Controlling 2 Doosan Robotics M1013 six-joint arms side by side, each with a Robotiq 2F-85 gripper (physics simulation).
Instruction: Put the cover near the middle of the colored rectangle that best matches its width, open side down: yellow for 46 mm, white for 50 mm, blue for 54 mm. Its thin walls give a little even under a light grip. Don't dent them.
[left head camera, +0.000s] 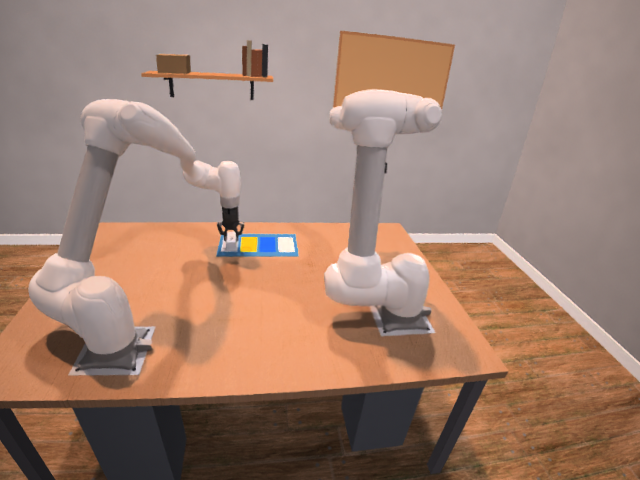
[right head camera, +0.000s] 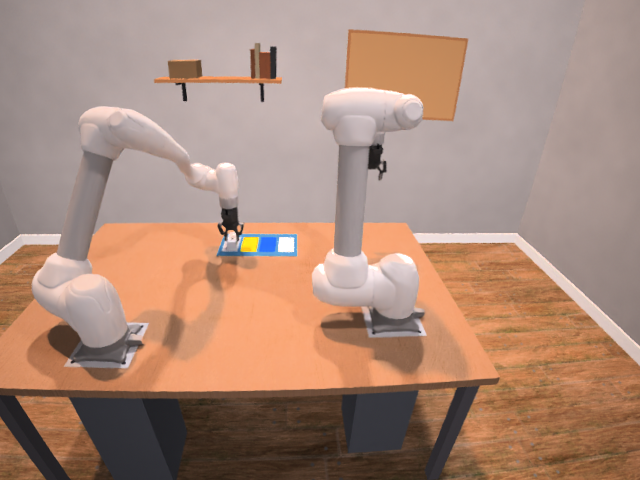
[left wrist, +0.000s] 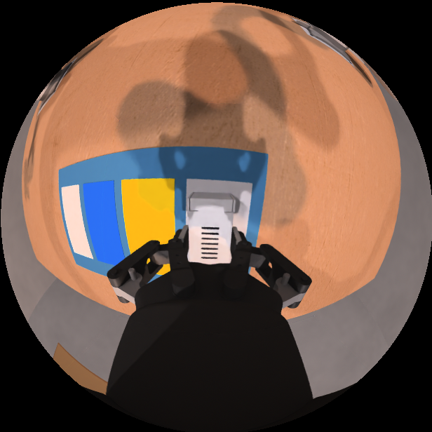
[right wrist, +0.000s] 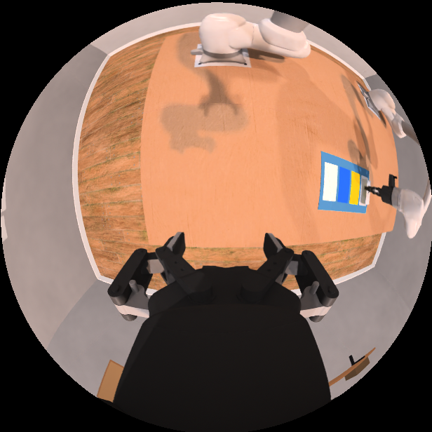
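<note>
The white cover (left head camera: 230, 242) (right head camera: 231, 242) (left wrist: 210, 242), with dark slots on its upper face, is at the left end of the blue board, over a pale grey rectangle (left wrist: 243, 192). My left gripper (left head camera: 230, 235) (right head camera: 231, 235) (left wrist: 209, 233) is shut on its sides; whether it touches the board is unclear. The cover's underside is hidden. Yellow (left head camera: 248, 244) (right head camera: 250, 244) (left wrist: 147, 205), blue (left head camera: 267, 244) (right head camera: 267, 244) (left wrist: 102, 215) and white (left head camera: 285, 244) (right head camera: 286, 244) (left wrist: 76, 215) rectangles follow rightward in the head views. My right gripper (right wrist: 224, 240) is open and empty, high above the table.
The blue board (left head camera: 258, 254) (left wrist: 130, 162) (right wrist: 327, 206) lies near the back edge of the wooden table (left head camera: 279, 330) (right head camera: 268, 330). The right arm (left head camera: 368, 201) (right head camera: 351, 201) stands upright at the right. A wall shelf (left head camera: 206, 75) and an orange board (left head camera: 395, 67) are behind the table.
</note>
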